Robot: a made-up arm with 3 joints.
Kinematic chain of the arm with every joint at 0, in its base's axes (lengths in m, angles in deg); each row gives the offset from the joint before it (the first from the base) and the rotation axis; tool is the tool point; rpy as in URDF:
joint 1: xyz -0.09 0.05 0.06 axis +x
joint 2: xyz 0 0.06 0.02 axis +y
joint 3: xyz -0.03 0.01 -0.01 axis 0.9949 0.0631 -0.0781
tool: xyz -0.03 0.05 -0.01 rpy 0 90 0
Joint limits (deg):
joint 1: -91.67..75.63
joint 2: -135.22..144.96
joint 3: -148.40..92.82
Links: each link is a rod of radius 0.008 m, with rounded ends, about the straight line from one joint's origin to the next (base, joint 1, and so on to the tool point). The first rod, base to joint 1, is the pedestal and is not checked.
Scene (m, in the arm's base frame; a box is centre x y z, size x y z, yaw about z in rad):
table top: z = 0
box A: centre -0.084 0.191 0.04 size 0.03 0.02 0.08 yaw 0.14
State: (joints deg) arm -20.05 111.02 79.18
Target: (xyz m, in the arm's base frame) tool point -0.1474 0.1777 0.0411
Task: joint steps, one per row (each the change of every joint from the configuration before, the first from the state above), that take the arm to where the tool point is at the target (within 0.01 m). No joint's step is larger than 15 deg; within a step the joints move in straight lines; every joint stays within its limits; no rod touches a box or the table.
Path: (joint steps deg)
1: 6.90 3.15 -12.83
2: 6.90 3.15 -12.84
3: 6.89 3.14 -12.83
4: 6.90 3.15 -12.84
5: 6.90 3.15 -12.83
6: 6.90 3.15 -12.83
7: 6.90 3.15 -12.84
8: -10.00 -13.66 0.82
9: -10.01 -13.66 0.83
10: -10.00 -13.66 0.82
11: -10.00 -13.66 0.82
12: -10.00 -13.66 0.82
13: -10.00 -13.66 0.82

